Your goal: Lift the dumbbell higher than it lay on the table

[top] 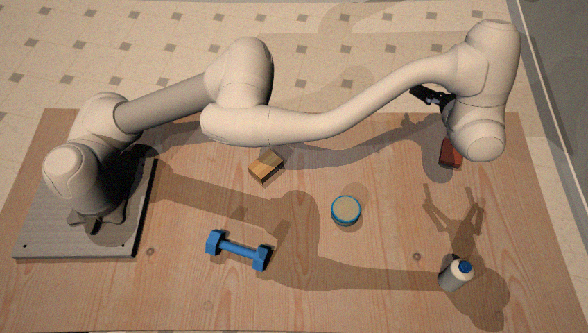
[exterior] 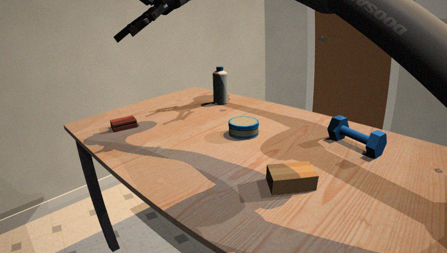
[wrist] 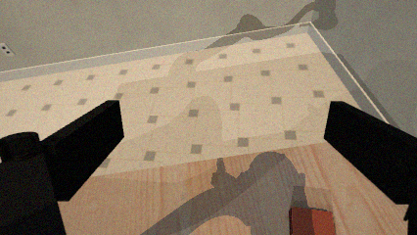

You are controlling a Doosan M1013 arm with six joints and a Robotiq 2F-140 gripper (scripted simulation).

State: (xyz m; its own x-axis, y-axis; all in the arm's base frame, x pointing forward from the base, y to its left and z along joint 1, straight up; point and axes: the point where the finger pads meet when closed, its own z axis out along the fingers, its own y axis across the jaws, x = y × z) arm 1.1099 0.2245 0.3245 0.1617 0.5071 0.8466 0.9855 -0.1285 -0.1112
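The blue dumbbell lies 620 mm behind my hand, 410 mm to the right of it and 320 mm below it.
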